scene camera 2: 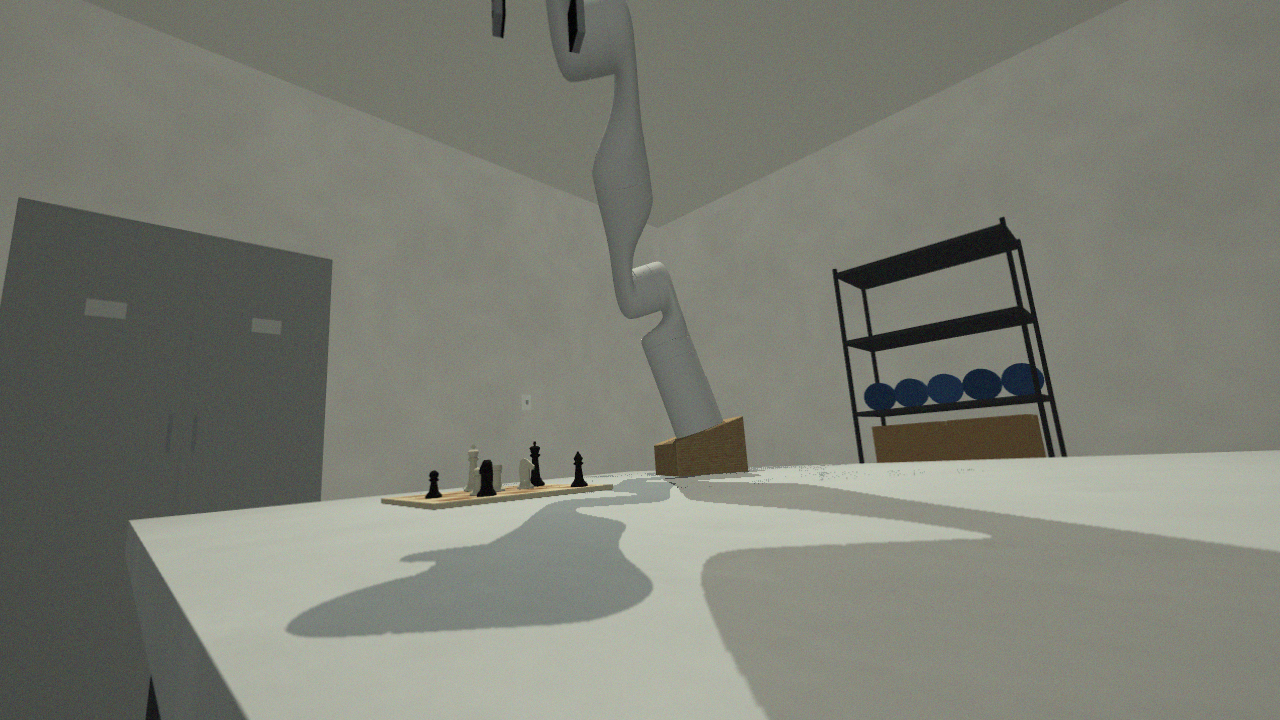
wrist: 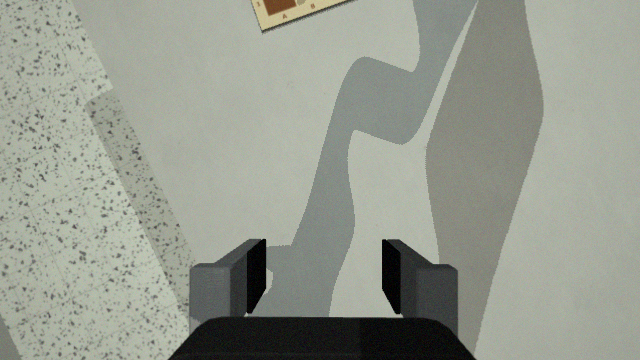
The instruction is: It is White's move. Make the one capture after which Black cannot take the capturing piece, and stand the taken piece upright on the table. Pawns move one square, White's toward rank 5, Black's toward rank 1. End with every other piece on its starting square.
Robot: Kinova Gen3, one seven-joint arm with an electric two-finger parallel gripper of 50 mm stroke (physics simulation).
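Frame: origin at the arm's base, x ahead, y left, z up, level; metres.
Where they show: gripper, between the fingertips: [scene camera 2: 539, 34] [wrist: 323, 264]; arm's base, origin of its link: [scene camera 2: 699, 430].
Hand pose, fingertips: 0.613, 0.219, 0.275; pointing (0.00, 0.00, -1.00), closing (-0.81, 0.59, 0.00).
Note:
Each offset is from my fingertips to the centre of the thing, as dx, dy, dz. "spot": to the spot under its first point. Level surfaces: height alone.
The chessboard @[spot: -0.100, -0.327, -0.348] [scene camera 2: 407, 501] [wrist: 268, 25] lies on the table; in the wrist view its A1 corner shows at the top edge. On it, in the scene view, stand a black pawn @[-0.133, -0.327, -0.332] [scene camera 2: 433, 484], a tall white piece @[-0.230, -0.380, -0.316] [scene camera 2: 472, 466], a black knight-like piece @[-0.148, -0.250, -0.328] [scene camera 2: 486, 479] partly hiding a white piece @[-0.209, -0.306, -0.331] [scene camera 2: 497, 475], a white knight-like piece @[-0.247, -0.292, -0.328] [scene camera 2: 525, 473], a tall black king @[-0.294, -0.323, -0.316] [scene camera 2: 535, 462] and a black bishop-like piece @[-0.258, -0.208, -0.326] [scene camera 2: 578, 470]. All are upright; their squares cannot be told. My gripper [scene camera 2: 537, 26] [wrist: 323, 264] is open and empty, high above the table, off the board's A1 corner.
The pale table @[dz -0.354] [scene camera 2: 626, 662] [wrist: 225, 150] carries the arm's shadows. The arm's wooden base block [scene camera 2: 707, 449] stands behind the board. A grey cabinet [scene camera 2: 179, 376] and a black shelf rack [scene camera 2: 939, 255] with blue balls stand beyond. Speckled floor [wrist: 50, 200] shows left of the table edge.

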